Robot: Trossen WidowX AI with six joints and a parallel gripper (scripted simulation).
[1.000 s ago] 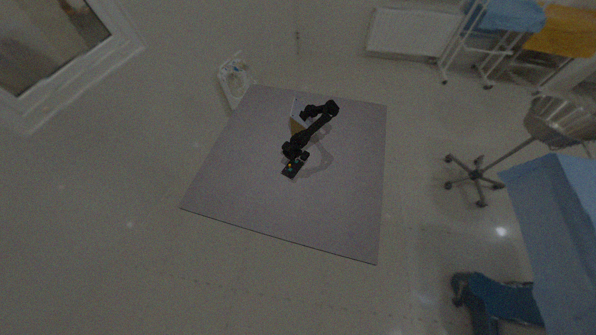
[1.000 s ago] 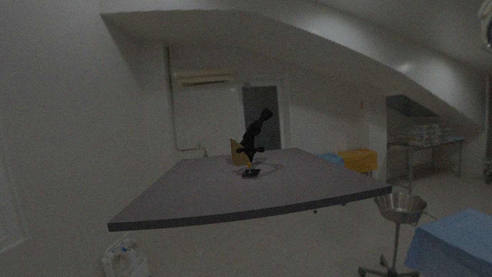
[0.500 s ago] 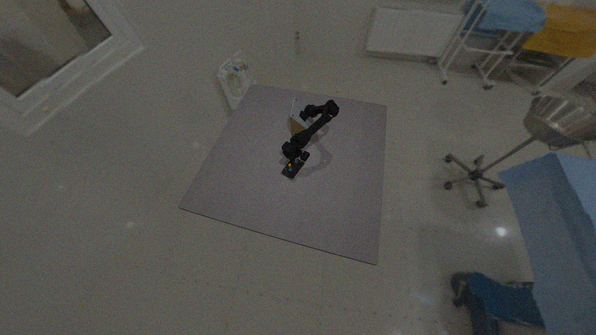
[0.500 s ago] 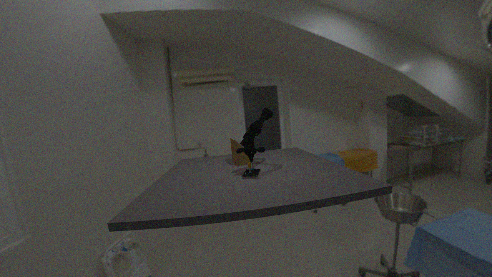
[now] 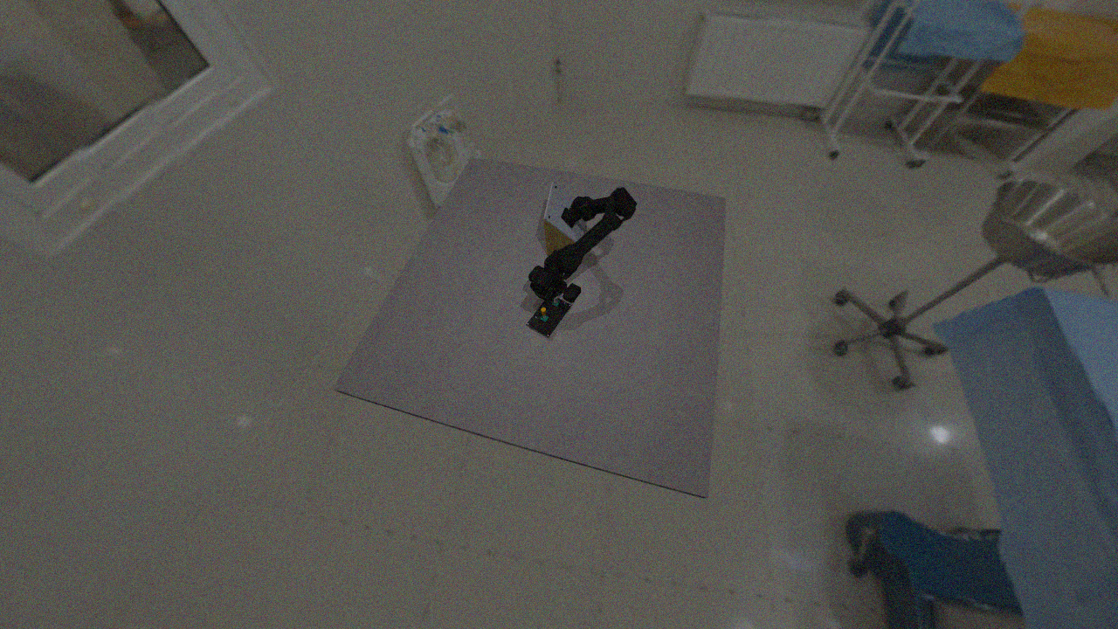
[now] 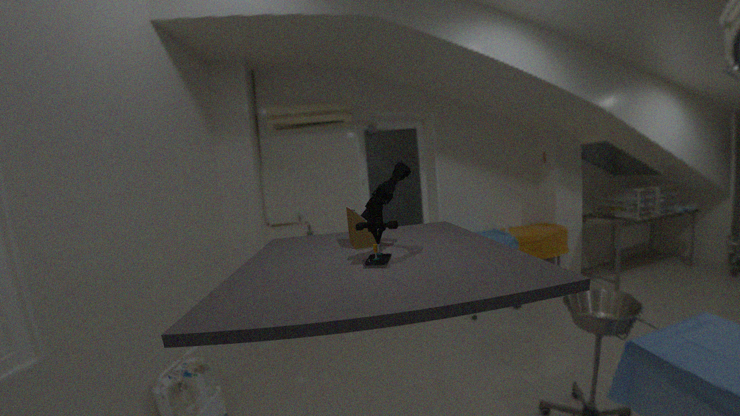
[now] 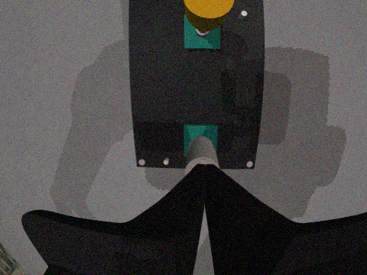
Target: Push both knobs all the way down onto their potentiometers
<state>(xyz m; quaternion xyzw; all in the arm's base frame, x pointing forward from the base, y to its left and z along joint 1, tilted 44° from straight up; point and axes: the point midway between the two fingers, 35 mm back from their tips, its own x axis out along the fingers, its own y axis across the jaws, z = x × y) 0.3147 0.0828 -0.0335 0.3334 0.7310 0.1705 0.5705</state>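
Right now my gripper tip is 30 mm above the potentiometer with grey knob. Round my gripper tip: teal potentiometer with orange knob: 70 mm ahead, 20 mm to the right, 20 mm below.
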